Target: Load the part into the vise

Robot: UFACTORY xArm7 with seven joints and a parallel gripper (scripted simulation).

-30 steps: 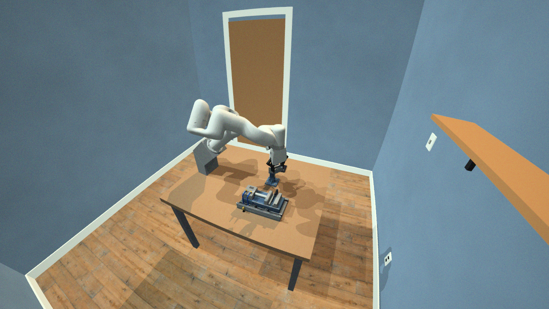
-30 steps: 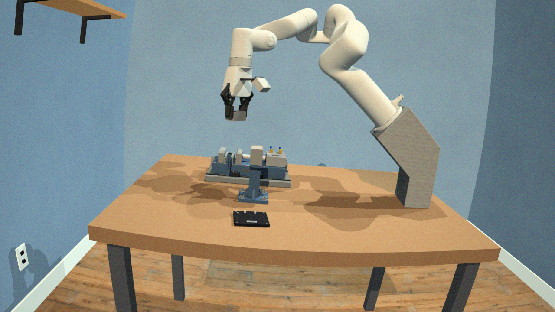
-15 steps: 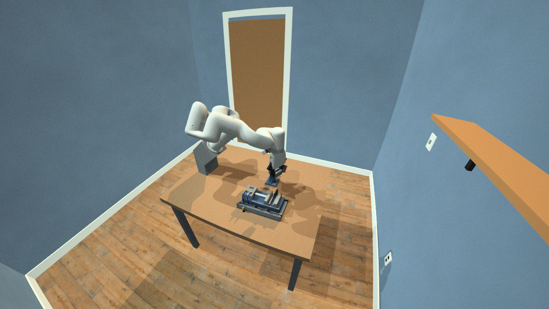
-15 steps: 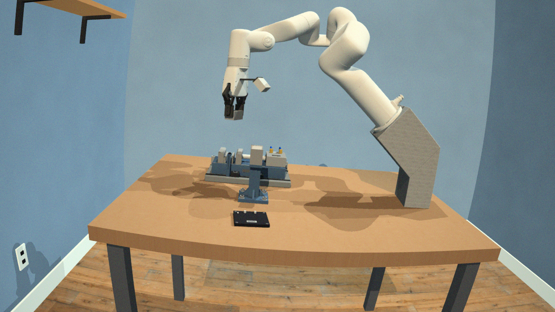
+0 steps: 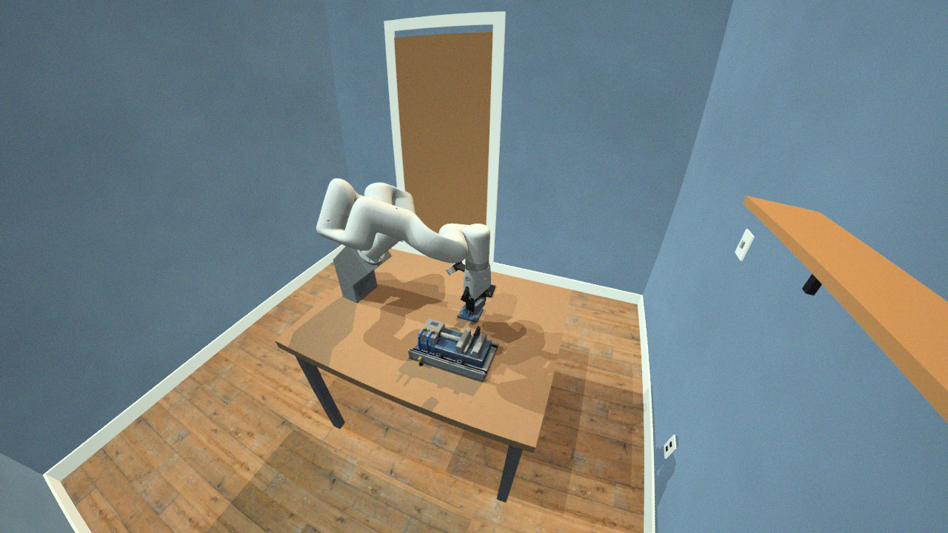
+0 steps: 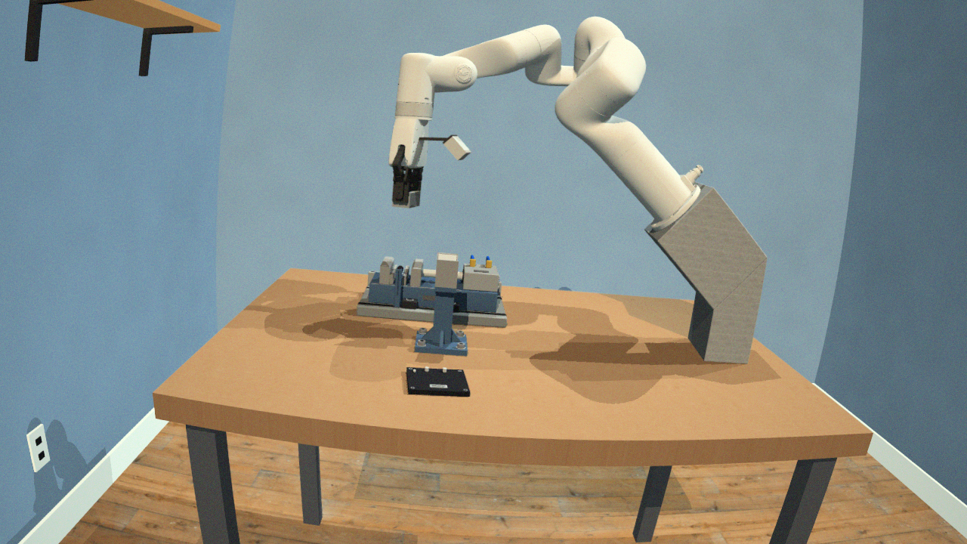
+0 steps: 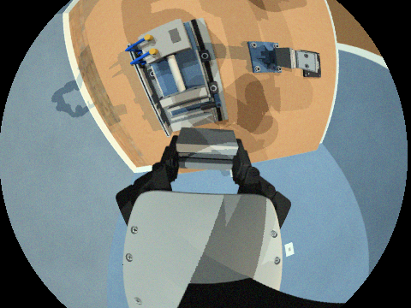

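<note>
The fixed jaw is 17 cm below my hand, 4 cm to the right of it and 3 cm ahead of it. Also, from my hand: moving jaw: 17 cm below, 4 cm to the right, 3 cm behind; work stop: 16 cm below; grey block: 1 cm below.
</note>
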